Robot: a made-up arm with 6 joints. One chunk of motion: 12 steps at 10 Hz.
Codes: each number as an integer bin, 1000 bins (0 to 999) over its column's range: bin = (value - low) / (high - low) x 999, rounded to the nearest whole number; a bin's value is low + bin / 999 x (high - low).
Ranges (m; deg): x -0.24..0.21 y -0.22..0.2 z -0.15..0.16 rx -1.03..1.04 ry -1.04..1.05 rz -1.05..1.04
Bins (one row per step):
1: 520 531 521 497 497 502
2: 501 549 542 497 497 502
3: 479 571 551 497 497 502
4: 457 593 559 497 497 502
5: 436 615 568 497 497 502
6: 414 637 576 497 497 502
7: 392 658 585 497 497 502
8: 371 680 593 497 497 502
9: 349 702 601 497 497 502
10: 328 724 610 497 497 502
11: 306 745 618 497 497 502
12: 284 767 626 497 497 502
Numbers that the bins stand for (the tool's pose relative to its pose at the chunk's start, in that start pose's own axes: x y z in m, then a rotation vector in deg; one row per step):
1: -0.0058 0.0032 0.0117 0.00 0.00 0.00
2: -0.0143 0.0108 0.0182 0.00 0.00 0.00
3: -0.0242 0.0201 0.0210 0.00 0.00 0.00
4: -0.0341 0.0293 0.0235 0.00 0.00 0.00
5: -0.0436 0.0386 0.0263 0.00 0.00 0.00
6: -0.0535 0.0478 0.0287 0.00 0.00 0.00
7: -0.0634 0.0566 0.0315 0.00 0.00 0.00
8: -0.0729 0.0659 0.0340 0.00 0.00 0.00
9: -0.0828 0.0751 0.0365 0.00 0.00 0.00
10: -0.0923 0.0844 0.0393 0.00 0.00 0.00
11: -0.1022 0.0932 0.0418 0.00 0.00 0.00
12: -0.1121 0.1025 0.0443 0.00 0.00 0.00

